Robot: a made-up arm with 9 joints. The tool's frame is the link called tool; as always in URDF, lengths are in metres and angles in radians. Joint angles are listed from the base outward.
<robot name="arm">
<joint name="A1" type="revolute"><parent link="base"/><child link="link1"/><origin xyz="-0.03 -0.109 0.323" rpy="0 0 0"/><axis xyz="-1 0 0"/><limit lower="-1.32" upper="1.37"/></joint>
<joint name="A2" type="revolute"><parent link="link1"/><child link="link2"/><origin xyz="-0.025 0.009 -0.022" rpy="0 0 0"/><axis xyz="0 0 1"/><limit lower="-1.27" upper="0.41"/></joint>
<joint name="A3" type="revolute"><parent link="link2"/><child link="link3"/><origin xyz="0.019 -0.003 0.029" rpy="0 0 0"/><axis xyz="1 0 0"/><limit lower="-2.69" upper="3.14"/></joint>
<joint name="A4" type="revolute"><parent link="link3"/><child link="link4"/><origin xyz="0.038 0.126 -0.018" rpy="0 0 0"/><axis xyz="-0.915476 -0.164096 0.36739"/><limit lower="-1.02" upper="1.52"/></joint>
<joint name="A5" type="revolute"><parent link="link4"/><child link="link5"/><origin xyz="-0.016 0.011 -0.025" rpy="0 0 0"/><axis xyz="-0.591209 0.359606 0.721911"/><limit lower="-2.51" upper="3.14"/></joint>
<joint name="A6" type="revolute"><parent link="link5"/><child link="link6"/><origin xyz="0.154 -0.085 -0.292" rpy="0 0 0"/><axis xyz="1 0 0"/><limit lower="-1.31" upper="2.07"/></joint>
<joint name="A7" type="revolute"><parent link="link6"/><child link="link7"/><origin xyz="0.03 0.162 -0.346" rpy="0 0 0"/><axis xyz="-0.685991 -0.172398 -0.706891"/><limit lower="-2.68" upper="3"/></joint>
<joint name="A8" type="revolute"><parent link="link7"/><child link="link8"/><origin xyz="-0.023 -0.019 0.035" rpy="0 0 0"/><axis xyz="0.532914 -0.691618 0.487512"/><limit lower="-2.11" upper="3.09"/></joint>
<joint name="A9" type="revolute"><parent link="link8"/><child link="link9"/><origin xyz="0.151 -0.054 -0.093" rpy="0 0 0"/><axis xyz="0 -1 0"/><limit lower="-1.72" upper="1.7"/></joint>
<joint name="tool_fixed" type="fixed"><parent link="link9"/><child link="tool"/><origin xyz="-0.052 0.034 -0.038" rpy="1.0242 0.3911 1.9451"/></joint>
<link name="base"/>
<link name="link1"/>
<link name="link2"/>
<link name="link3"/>
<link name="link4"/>
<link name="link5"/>
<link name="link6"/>
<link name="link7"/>
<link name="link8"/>
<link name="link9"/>
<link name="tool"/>
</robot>
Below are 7 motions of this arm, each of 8 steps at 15 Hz.
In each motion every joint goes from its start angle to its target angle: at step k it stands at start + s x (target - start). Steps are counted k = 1, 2, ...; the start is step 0. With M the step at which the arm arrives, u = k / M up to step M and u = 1 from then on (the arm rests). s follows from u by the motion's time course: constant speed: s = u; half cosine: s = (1 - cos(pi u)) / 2; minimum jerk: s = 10 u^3 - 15 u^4 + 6 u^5.
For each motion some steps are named. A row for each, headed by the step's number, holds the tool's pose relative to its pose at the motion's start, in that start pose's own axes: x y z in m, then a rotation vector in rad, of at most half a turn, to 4 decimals.
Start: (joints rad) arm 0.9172 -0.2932 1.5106 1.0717 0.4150 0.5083 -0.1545 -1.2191 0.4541
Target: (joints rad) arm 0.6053 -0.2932 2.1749 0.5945 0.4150 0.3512 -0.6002 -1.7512 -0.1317
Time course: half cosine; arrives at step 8
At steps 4, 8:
4: 0.0776 0.3036 0.2361 -0.0440 0.0132 0.6185
8: -0.0845 0.6483 0.3615 -0.2478 0.1807 1.0728

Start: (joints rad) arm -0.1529 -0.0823 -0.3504 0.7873 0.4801 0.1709 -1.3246 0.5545 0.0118
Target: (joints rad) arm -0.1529 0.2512 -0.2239 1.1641 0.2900 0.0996 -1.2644 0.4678 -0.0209
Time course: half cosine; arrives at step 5
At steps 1, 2, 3, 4, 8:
1: -0.0178 0.0166 0.0120 0.0448 0.0416 -0.0119
2: -0.0633 0.0587 0.0509 0.1586 0.1531 -0.0460
3: -0.1150 0.1067 0.1139 0.2920 0.2961 -0.0942
4: -0.1512 0.1411 0.1762 0.3936 0.4156 -0.1379
8: -0.1634 0.1530 0.2025 0.4307 0.4622 -0.1557

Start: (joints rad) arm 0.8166 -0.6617 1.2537 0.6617 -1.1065 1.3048 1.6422 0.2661 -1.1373
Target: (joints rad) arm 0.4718 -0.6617 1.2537 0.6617 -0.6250 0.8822 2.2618 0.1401 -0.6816
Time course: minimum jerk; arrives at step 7
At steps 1, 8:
1: -0.0027 -0.0046 0.0014 -0.0050 -0.0249 -0.0241
8: -0.1544 -0.1623 -0.0065 -0.1867 -0.8875 -1.1646

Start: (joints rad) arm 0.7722 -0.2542 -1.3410 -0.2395 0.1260 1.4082 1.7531 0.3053 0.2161
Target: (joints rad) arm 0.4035 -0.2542 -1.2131 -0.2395 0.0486 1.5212 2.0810 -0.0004 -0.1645
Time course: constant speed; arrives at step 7
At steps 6, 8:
6: -0.0633 0.2684 -0.0112 0.8572 0.1635 0.3115
8: -0.0854 0.3078 -0.0040 0.9991 0.2058 0.3573

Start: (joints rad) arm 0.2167 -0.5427 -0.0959 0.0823 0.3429 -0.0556 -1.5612 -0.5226 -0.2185
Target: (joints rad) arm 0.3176 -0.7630 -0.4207 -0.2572 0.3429 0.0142 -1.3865 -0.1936 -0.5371
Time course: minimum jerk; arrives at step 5
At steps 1, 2, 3, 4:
1: 0.0003 -0.0002 -0.0035 -0.0079 -0.0213 0.0069
2: -0.0006 0.0009 -0.0197 -0.0471 -0.1131 0.0334
3: -0.0071 0.0086 -0.0445 -0.1107 -0.2319 0.0568
4: -0.0145 0.0185 -0.0647 -0.1603 -0.3087 0.0625

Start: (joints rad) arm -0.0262 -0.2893 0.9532 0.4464 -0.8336 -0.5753 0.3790 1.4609 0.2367
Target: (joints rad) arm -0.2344 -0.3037 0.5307 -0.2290 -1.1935 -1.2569 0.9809 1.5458 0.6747
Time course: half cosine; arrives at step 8
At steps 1, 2, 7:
1: -0.0009 0.0060 -0.0069 0.0181 0.0272 -0.0212
2: -0.0033 0.0252 -0.0256 0.0710 0.1060 -0.0747
7: -0.0018 0.2487 -0.0844 0.4970 0.6700 -0.1075

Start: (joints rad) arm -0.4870 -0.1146 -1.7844 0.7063 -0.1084 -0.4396 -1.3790 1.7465 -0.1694
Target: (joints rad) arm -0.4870 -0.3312 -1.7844 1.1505 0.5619 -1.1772 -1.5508 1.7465 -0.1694
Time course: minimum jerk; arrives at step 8
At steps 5, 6, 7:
5: 0.0400 0.1413 0.2455 1.0695 -0.5552 0.0748
6: 0.0156 0.1254 0.3121 1.3326 -0.6556 0.1166
7: -0.0005 0.1098 0.3422 1.4679 -0.7007 0.1419

